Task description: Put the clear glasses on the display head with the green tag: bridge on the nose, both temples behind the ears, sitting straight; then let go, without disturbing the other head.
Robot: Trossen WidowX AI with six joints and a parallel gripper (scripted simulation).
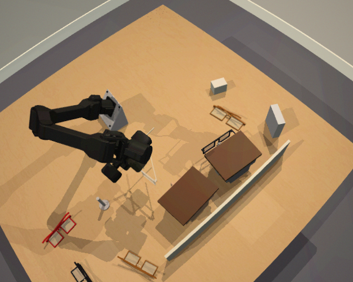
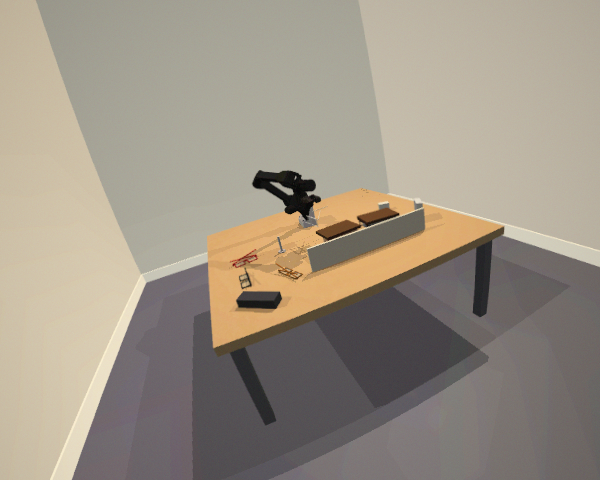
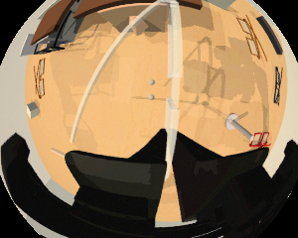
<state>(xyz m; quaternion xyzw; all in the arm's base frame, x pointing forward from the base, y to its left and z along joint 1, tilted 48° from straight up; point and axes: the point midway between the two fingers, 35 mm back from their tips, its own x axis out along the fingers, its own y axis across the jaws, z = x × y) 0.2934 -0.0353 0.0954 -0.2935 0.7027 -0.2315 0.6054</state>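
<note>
The peg stand lies 170 mm to the right of my gripper tip and 100 mm below it. Also, from my gripper tip: white wall: 310 mm ahead, 180 mm to the left, 70 mm below; then black box: 400 mm ahead, 370 mm to the right, 100 mm below; then display head: 180 mm ahead, 70 mm to the left, 60 mm below.
</note>
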